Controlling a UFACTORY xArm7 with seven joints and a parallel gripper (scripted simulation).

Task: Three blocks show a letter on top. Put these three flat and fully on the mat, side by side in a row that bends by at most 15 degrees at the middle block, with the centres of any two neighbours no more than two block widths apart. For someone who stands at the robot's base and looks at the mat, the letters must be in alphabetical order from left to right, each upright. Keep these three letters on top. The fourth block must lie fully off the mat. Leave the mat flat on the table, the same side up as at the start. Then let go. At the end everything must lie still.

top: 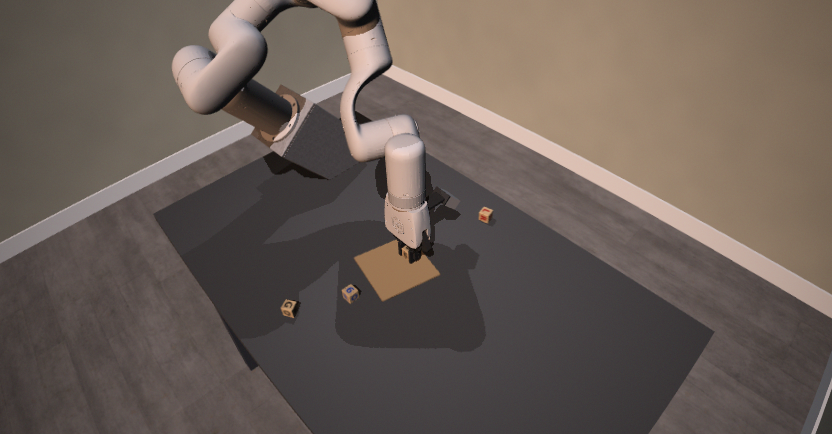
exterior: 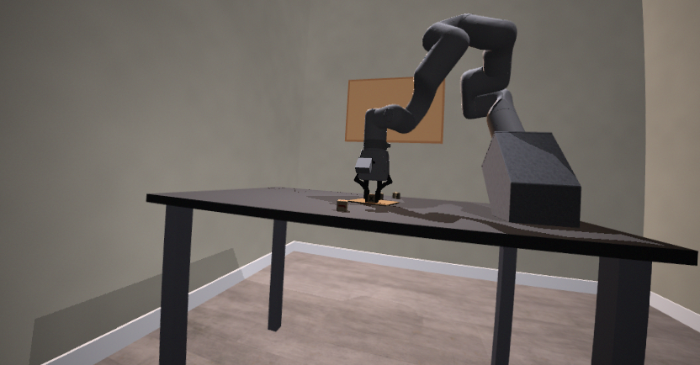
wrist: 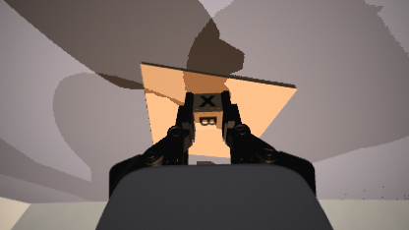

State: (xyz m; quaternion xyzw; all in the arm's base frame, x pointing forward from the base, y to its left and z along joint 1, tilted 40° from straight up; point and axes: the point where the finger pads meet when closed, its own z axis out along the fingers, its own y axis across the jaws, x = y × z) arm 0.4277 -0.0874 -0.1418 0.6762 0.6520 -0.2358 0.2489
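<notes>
Now: the tan mat 4 cm to the right of my hand and 2 cm below it.
</notes>
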